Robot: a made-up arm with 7 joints.
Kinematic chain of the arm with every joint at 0, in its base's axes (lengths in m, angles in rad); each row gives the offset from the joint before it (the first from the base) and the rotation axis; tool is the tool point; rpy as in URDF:
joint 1: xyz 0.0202 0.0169 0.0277 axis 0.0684 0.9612 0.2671
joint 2: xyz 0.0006 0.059 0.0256 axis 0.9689 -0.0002 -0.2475
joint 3: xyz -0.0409 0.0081 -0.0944 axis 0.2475 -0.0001 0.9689
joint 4: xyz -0.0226 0.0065 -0.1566 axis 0.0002 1 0
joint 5: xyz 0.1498 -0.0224 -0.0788 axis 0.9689 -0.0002 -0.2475
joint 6: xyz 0.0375 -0.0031 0.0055 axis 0.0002 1 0
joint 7: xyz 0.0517 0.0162 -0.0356 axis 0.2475 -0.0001 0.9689
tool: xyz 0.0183 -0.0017 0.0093 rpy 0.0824 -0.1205 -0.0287
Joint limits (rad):
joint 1: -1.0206..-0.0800
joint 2: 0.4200..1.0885
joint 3: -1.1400..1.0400
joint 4: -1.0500..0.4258
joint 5: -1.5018..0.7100
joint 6: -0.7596..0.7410
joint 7: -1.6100..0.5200
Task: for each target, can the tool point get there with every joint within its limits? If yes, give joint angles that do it. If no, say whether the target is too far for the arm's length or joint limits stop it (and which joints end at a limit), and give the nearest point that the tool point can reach.
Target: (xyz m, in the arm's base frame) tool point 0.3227 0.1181 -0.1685
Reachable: yes | joints -0.4275 0.5349 -0.1887 -0.0125 0.2952 -0.3196 -0.7454
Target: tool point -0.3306 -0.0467 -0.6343
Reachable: no: too far | nearest point -0.0370 0.0507 -0.4115 | short by 0.381 m
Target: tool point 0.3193 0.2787 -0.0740
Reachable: yes | joints -0.3775 0.7388 0.2715 -0.2342 -0.4645 0.5598 0.2072
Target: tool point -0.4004 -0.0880 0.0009
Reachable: no: joint limits stop it (at a limit: joint 1, joint 2, joint 3, joint 4, joint 5, joint 6) | nearest point -0.0024 -0.0381 -0.0351 | short by 0.403 m
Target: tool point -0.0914 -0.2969 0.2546
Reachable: no: joint limits stop it (at a limit: joint 1, joint 2, joint 4, joint 5) | nearest point 0.0881 -0.0556 0.0253 | short by 0.378 m
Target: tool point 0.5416 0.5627 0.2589
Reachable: no: too far | nearest point 0.3440 0.4203 0.1313 | short by 0.275 m
